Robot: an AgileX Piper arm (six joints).
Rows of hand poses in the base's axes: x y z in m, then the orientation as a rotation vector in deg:
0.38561 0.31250 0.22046 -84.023 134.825 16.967
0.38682 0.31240 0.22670 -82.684 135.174 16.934
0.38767 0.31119 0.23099 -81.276 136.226 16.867
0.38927 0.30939 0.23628 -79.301 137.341 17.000
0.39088 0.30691 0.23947 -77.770 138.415 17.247
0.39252 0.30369 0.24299 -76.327 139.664 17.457
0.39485 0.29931 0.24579 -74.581 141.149 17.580
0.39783 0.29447 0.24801 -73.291 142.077 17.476
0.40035 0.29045 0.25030 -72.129 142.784 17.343
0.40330 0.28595 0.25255 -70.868 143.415 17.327
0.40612 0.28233 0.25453 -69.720 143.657 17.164
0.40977 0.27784 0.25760 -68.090 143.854 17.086
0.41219 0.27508 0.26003 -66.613 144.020 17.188
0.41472 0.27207 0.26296 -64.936 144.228 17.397
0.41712 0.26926 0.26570 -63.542 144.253 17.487
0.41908 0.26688 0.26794 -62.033 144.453 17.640
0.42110 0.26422 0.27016 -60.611 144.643 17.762
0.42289 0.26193 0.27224 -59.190 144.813 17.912
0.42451 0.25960 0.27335 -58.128 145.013 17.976
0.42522 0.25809 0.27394 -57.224 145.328 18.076
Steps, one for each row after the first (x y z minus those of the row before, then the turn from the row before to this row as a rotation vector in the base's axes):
0.00121 -0.00010 0.00624 0.309 -0.171 -0.957
0.00085 -0.00121 0.00429 -0.013 0.335 -1.203
0.00160 -0.00180 0.00529 0.256 0.315 -1.554
0.00161 -0.00248 0.00319 0.173 0.485 -1.238
0.00164 -0.00322 0.00352 0.036 0.648 -1.225
0.00233 -0.00438 0.00280 -0.032 0.730 -1.483
0.00298 -0.00484 0.00222 -0.068 0.339 -1.075
0.00252 -0.00402 0.00229 -0.033 0.196 -0.941
0.00295 -0.00450 0.00225 0.090 0.162 -0.973
0.00282 -0.00362 0.00198 0.133 -0.175 -0.831
0.00365 -0.00449 0.00307 0.334 -0.299 -1.132
0.00242 -0.00276 0.00243 0.405 -0.204 -1.004
0.00253 -0.00301 0.00293 0.502 -0.167 -1.134
0.00240 -0.00281 0.00274 0.423 -0.284 -0.928
0.00196 -0.00238 0.00224 0.420 -0.129 -1.033
0.00202 -0.00266 0.00222 0.378 -0.118 -0.979
0.00179 -0.00229 0.00208 0.399 -0.114 -0.973
0.00162 -0.00233 0.00111 0.240 -0.032 -0.748
0.00071 -0.00151 0.00059 0.176 0.119 -0.654

